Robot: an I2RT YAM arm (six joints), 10 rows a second.
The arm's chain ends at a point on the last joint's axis. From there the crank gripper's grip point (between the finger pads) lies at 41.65 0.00 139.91 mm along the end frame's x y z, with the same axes.
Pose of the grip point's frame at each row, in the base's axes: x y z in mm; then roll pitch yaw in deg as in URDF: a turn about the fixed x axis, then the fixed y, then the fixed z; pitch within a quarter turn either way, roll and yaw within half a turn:
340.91, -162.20, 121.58, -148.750, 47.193, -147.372
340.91, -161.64, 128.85, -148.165, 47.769, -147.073
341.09, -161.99, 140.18, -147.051, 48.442, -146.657
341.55, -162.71, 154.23, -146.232, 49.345, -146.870
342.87, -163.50, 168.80, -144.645, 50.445, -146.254
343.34, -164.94, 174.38, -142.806, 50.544, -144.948
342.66, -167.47, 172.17, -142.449, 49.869, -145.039
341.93, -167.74, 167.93, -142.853, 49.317, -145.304
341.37, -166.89, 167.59, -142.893, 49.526, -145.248
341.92, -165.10, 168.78, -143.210, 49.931, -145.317
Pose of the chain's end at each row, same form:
251.71, -133.13, 233.42, -148.750, 47.193, -147.372
250.42, -132.32, 239.58, -148.165, 47.769, -147.073
248.95, -131.52, 249.23, -147.051, 48.442, -146.657
247.88, -130.98, 261.60, -146.232, 49.345, -146.870
246.80, -130.32, 273.58, -144.645, 50.445, -146.254
245.99, -129.92, 277.36, -142.806, 50.544, -144.948
246.30, -130.80, 275.51, -142.449, 49.869, -145.039
246.63, -130.96, 272.21, -142.853, 49.317, -145.304
245.73, -130.51, 271.70, -142.893, 49.526, -145.248
245.78, -129.73, 272.78, -143.210, 49.931, -145.317

